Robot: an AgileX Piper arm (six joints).
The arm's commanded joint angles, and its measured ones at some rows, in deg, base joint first. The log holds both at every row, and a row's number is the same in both.
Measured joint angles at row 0: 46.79, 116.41, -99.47, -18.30, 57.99, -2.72
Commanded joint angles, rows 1 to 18: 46.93, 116.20, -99.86, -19.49, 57.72, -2.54; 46.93, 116.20, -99.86, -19.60, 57.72, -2.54; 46.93, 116.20, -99.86, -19.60, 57.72, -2.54; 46.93, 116.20, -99.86, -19.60, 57.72, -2.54; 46.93, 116.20, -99.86, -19.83, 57.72, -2.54; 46.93, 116.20, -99.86, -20.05, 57.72, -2.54; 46.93, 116.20, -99.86, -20.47, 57.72, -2.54; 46.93, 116.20, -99.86, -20.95, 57.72, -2.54; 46.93, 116.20, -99.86, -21.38, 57.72, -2.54; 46.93, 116.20, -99.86, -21.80, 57.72, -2.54; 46.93, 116.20, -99.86, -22.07, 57.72, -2.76; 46.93, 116.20, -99.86, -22.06, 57.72, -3.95; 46.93, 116.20, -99.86, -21.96, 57.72, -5.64; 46.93, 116.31, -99.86, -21.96, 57.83, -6.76; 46.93, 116.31, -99.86, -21.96, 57.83, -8.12; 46.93, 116.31, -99.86, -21.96, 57.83, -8.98; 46.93, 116.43, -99.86, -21.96, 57.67, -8.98; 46.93, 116.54, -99.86, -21.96, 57.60, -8.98
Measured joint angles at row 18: 46.79, 116.41, -99.47, -21.29, 57.99, -6.80
